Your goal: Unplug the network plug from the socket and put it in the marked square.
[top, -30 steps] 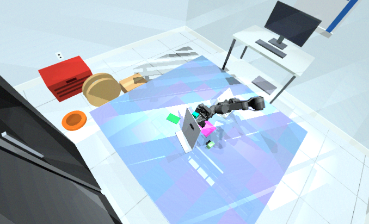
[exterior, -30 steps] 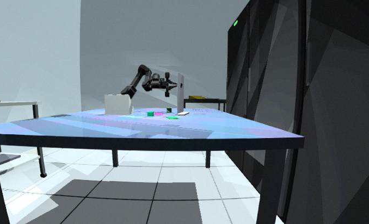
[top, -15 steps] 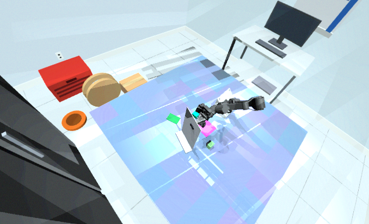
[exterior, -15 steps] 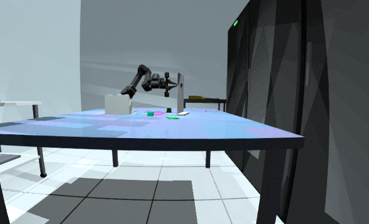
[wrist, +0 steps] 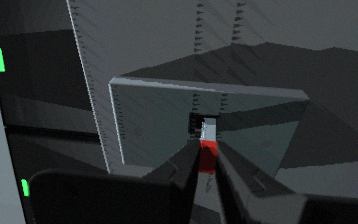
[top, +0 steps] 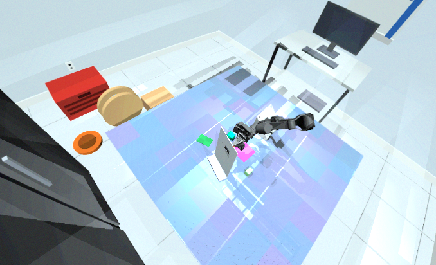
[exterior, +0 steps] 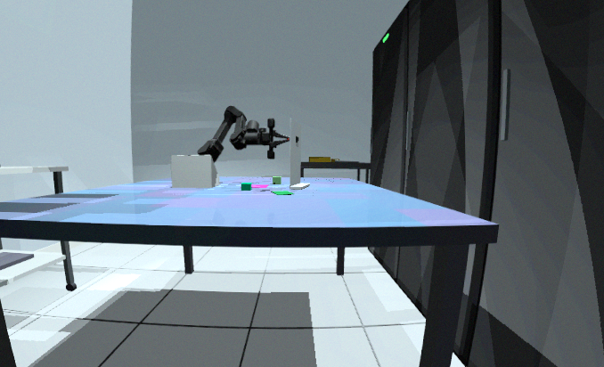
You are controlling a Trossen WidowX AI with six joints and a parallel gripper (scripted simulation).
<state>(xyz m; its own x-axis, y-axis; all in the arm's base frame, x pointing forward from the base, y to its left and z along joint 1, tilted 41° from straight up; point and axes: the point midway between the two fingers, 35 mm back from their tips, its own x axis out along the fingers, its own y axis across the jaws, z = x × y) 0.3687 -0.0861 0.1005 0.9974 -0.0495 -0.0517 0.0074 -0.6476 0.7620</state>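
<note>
The flat magenta square is 220 mm below my gripper tip, 160 mm behind it and 20 mm to the left of it. The rest, counted from my gripper tip: cyan cube (210 mm below, 180 mm behind, 120 mm to the right); then plug (10 mm ahead); then grey upright panel (90 mm below, 40 mm ahead, 10 mm to the right).
</note>
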